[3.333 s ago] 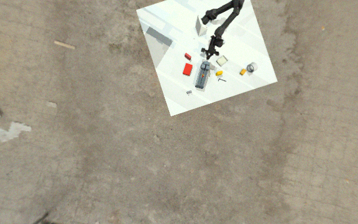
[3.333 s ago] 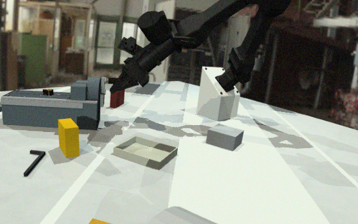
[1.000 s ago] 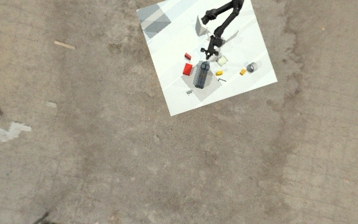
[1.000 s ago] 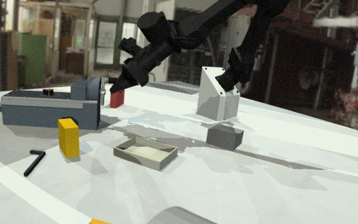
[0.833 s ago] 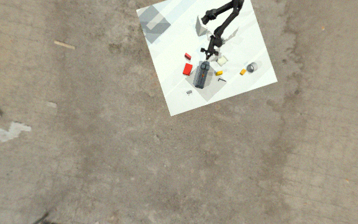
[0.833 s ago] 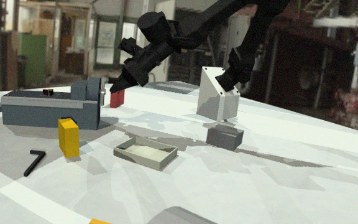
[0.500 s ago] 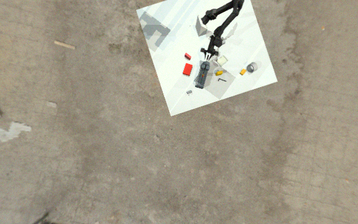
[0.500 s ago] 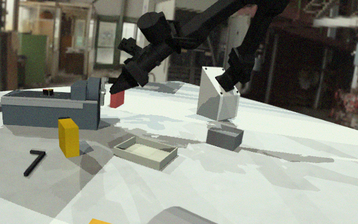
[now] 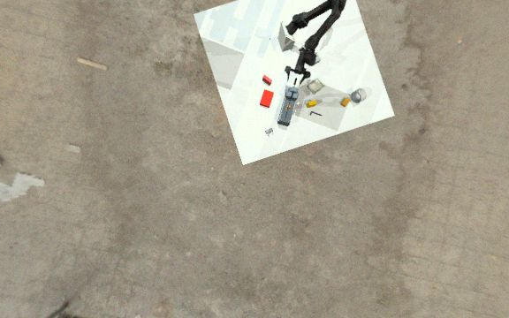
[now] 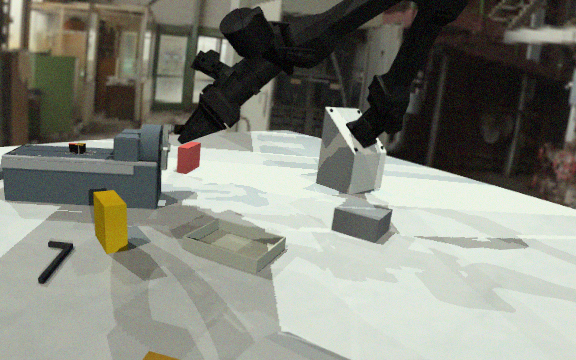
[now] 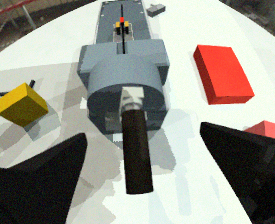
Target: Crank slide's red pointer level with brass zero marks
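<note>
The dark crank handle lies 10 mm behind my gripper tip, 10 mm to the left of it and 10 mm above it. Round my gripper tip: flat red block: 20 mm behind, 210 mm to the right, 90 mm below; then red pointer: 150 mm ahead, 110 mm to the right, 20 mm below; then yellow block: 180 mm ahead, 90 mm to the left, 80 mm below.
</note>
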